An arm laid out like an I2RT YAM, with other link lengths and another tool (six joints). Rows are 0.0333 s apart.
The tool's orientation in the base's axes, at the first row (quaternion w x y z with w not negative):
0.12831 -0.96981 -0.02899 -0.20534
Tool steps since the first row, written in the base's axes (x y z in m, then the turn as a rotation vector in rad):
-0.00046 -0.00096 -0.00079 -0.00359 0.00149 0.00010
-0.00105 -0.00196 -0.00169 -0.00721 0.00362 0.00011
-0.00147 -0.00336 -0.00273 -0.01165 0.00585 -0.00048
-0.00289 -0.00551 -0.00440 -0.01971 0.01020 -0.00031
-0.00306 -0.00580 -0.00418 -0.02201 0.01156 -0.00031
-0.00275 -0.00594 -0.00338 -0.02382 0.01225 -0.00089
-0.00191 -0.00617 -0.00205 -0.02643 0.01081 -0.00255
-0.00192 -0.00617 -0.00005 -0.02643 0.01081 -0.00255
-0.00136 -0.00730 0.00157 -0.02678 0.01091 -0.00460
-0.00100 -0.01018 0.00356 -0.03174 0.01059 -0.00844
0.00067 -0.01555 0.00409 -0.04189 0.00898 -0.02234
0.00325 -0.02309 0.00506 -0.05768 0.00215 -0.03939
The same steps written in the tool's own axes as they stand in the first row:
-0.00074 0.00106 0.00027 -0.00324 -0.00185 -0.00110
-0.00165 0.00218 0.00057 -0.00653 -0.00431 -0.00197
-0.00246 0.00373 0.00096 -0.01082 -0.00680 -0.00260
-0.00445 0.00605 0.00132 -0.01810 -0.01192 -0.00477
-0.00451 0.00626 0.00098 -0.02020 -0.01348 -0.00531
-0.00391 0.00624 0.00036 -0.02209 -0.01421 -0.00533
-0.00260 0.00623 -0.00055 -0.02515 -0.01271 -0.00526
-0.00180 0.00576 -0.00232 -0.02515 -0.01271 -0.00526
-0.00063 0.00653 -0.00382 -0.02630 -0.01236 -0.00356
0.00049 0.00888 -0.00619 -0.03240 -0.01168 -0.00219
0.00222 0.01412 -0.00740 -0.04732 -0.00794 0.00569
0.00494 0.02145 -0.00922 -0.06869 0.00098 0.01279

